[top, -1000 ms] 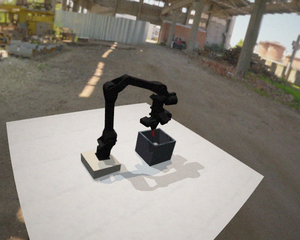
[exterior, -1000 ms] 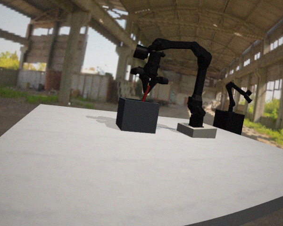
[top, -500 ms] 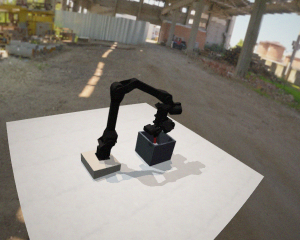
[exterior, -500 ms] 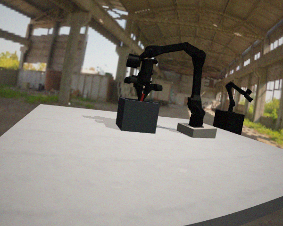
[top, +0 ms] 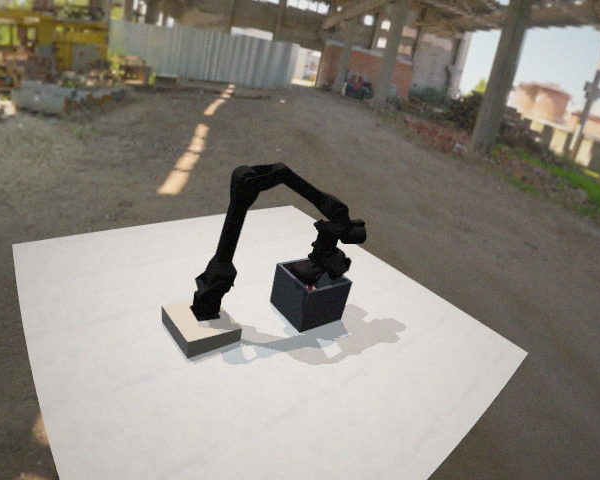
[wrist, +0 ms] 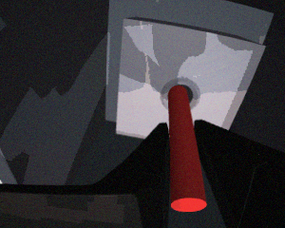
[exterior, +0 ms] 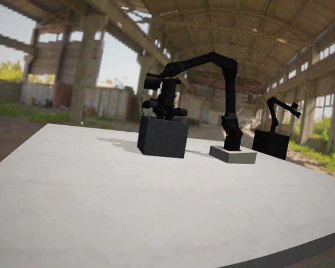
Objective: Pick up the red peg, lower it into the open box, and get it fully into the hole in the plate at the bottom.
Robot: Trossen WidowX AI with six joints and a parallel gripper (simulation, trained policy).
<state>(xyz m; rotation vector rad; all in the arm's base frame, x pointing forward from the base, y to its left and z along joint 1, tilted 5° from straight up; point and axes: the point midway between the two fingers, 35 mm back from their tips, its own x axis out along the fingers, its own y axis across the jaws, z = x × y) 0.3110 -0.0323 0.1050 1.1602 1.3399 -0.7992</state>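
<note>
My gripper tip is now right at the red peg. From my gripper tip the other things lie so: light plate (50 mm below).
</note>
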